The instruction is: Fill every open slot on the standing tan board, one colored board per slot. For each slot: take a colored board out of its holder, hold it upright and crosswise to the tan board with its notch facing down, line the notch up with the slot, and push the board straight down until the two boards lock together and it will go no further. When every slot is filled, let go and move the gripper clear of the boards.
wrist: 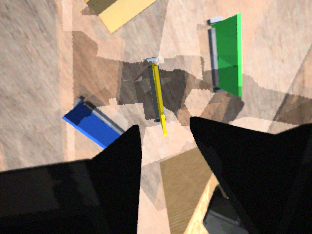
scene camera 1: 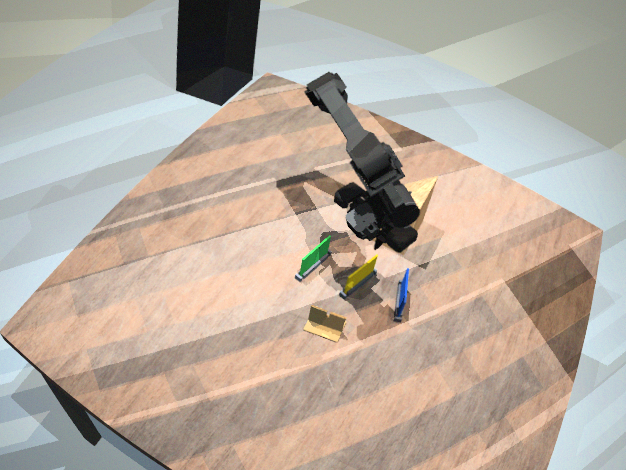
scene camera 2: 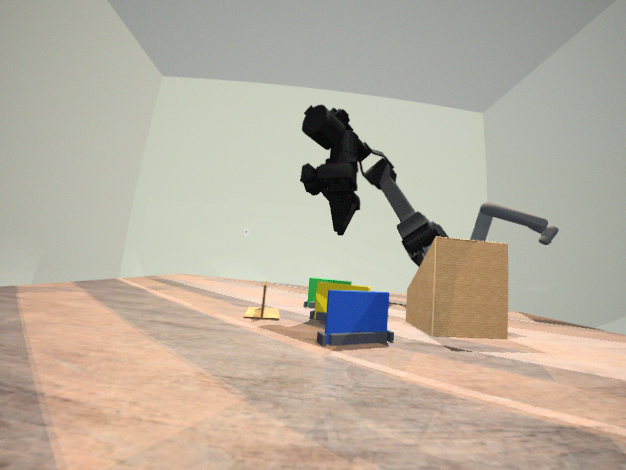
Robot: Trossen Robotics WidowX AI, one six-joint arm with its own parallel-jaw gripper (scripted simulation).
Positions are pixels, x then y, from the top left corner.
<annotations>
my gripper: wrist; scene camera 1; scene camera 2 338,233
same spot on my gripper: (wrist: pixel 107 186) = (scene camera 1: pixel 380 231)
</annotations>
